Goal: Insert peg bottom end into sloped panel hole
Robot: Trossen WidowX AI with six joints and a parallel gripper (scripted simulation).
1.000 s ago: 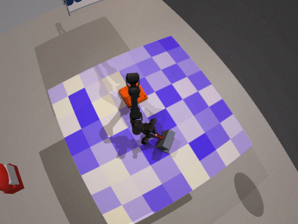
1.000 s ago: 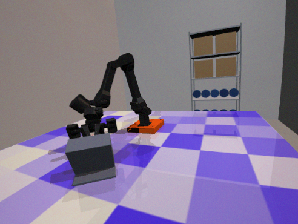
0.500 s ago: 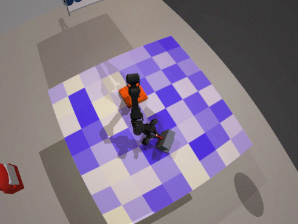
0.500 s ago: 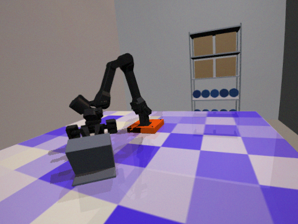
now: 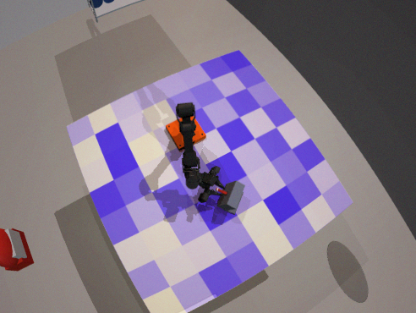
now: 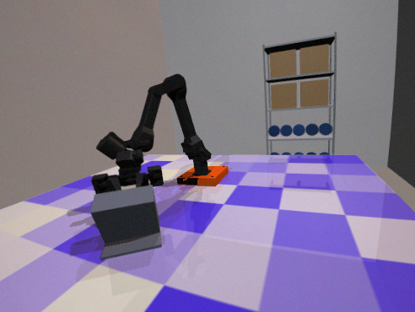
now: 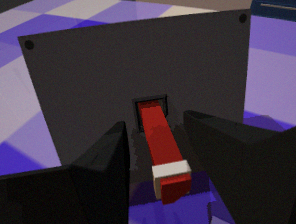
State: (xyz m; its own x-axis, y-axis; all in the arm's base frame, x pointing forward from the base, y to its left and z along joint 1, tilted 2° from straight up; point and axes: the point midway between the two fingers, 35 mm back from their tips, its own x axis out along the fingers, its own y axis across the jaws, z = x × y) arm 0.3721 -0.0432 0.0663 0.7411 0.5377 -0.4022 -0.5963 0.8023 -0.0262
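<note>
Now: the red peg 20 mm behind my gripper tip and 10 mm to the right of it. Also, from my gripper tip: grey sloped panel: 30 mm ahead, 20 mm to the left, 20 mm below.
</note>
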